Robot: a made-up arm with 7 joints. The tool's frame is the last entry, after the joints. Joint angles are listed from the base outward. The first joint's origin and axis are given. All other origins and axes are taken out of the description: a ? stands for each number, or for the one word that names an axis. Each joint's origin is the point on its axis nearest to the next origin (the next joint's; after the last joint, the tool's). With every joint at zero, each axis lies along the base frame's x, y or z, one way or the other. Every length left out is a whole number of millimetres.
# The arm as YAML. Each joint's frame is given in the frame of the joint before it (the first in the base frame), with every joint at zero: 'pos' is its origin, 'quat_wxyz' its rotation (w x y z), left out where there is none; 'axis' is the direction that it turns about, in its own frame. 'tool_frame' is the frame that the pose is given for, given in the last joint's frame.
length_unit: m
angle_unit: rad
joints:
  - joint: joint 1
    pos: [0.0, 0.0, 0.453]
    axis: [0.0, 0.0, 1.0]
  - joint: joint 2
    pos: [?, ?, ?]
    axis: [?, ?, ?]
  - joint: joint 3
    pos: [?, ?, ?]
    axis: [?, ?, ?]
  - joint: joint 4
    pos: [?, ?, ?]
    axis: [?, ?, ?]
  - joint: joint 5
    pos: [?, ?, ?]
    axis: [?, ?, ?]
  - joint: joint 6
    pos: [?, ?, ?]
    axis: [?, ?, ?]
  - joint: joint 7
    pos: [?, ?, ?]
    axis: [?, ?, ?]
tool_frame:
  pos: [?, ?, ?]
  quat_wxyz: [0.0, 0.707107, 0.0, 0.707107]
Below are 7 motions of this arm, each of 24 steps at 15 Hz.
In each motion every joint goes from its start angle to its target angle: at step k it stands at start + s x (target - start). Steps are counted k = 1, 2, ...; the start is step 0. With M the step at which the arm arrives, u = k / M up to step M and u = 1 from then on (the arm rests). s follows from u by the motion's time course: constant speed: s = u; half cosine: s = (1 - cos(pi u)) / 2; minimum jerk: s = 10 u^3 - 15 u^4 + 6 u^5.
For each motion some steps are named. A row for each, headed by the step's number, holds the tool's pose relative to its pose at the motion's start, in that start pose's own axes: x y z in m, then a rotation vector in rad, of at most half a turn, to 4 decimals.
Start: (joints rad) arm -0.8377 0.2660 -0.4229 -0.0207 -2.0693 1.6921 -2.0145
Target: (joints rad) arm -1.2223 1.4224 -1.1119 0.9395 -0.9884 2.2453 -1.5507
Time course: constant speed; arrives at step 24
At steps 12, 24:
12: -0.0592 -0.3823 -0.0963 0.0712 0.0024 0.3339
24: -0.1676 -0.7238 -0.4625 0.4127 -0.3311 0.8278

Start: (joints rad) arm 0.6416 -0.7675 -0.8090 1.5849 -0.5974 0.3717 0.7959
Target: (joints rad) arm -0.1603 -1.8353 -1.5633 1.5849 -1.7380 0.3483 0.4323
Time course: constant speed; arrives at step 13
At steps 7, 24:
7: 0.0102 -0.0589 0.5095 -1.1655 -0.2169 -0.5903
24: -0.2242 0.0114 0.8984 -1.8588 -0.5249 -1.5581

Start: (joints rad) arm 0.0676 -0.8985 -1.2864 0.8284 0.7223 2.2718 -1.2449
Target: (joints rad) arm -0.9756 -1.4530 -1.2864 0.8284 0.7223 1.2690 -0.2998
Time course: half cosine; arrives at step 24
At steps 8, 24:
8: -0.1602 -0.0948 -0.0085 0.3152 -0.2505 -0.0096
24: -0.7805 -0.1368 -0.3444 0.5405 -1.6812 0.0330

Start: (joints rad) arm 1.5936 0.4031 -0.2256 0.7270 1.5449 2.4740 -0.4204
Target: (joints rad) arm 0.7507 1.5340 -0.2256 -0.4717 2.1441 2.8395 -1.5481
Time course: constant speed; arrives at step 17
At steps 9, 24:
9: 0.3609 -0.3879 -0.3746 0.5651 0.4921 0.4117
24: 0.4877 -0.2235 -1.0012 1.2519 0.5137 0.6601

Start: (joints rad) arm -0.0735 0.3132 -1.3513 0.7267 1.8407 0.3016 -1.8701
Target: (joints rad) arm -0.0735 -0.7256 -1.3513 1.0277 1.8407 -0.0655 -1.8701
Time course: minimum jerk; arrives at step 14
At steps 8, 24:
8: -0.3422 -0.3803 0.2613 0.6956 -0.3583 0.3402
24: -0.5171 -0.6477 0.2291 1.0522 -0.5930 0.5715

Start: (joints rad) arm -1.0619 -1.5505 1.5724 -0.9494 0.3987 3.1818 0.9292
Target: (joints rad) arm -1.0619 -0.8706 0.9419 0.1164 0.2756 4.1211 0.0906
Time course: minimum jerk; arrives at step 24
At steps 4, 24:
4: -0.0114 -0.0096 -0.0198 -0.0125 -0.0065 -0.0145
24: -0.1427 -0.4012 -0.3233 0.0046 -0.1417 -0.1790

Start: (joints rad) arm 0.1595 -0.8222 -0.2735 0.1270 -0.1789 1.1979 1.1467
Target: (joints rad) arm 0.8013 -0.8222 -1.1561 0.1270 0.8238 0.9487 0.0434
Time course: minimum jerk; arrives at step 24
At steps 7, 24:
7: -0.0415 -0.0326 0.0020 0.0322 -0.0745 -0.1181
24: -0.2401 -0.2387 -0.0688 0.4680 -0.3692 -0.8001

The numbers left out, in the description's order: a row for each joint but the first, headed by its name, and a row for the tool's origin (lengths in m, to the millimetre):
joint 2: xyz 0.0 -0.077 0.0, axis 0.0 -1.0 0.0
joint 3: xyz 0.0 0.0 0.525, axis 0.0 0.0 1.0
joint 4: xyz 0.029 0.065 0.0, axis 0.0 1.0 0.0
joint 5: xyz -0.017 0.0 0.363, axis 0.0 0.0 1.0
joint 6: xyz 0.0 -0.112 0.0, axis 0.0 -1.0 0.0
joint 7: xyz 0.017 0.0 0.121, axis 1.0 0.0 0.0
tool: xyz 0.0 0.0 0.0

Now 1 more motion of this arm.
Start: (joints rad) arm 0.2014 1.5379 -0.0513 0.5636 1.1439 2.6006 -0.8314
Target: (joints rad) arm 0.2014 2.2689 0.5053 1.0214 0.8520 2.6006 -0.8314
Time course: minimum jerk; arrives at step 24
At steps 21, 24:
21: 0.4516 -0.0433 -0.1089 0.3723 0.0320 0.3992
24: 0.4588 -0.0421 -0.1127 0.3823 0.0354 0.4049

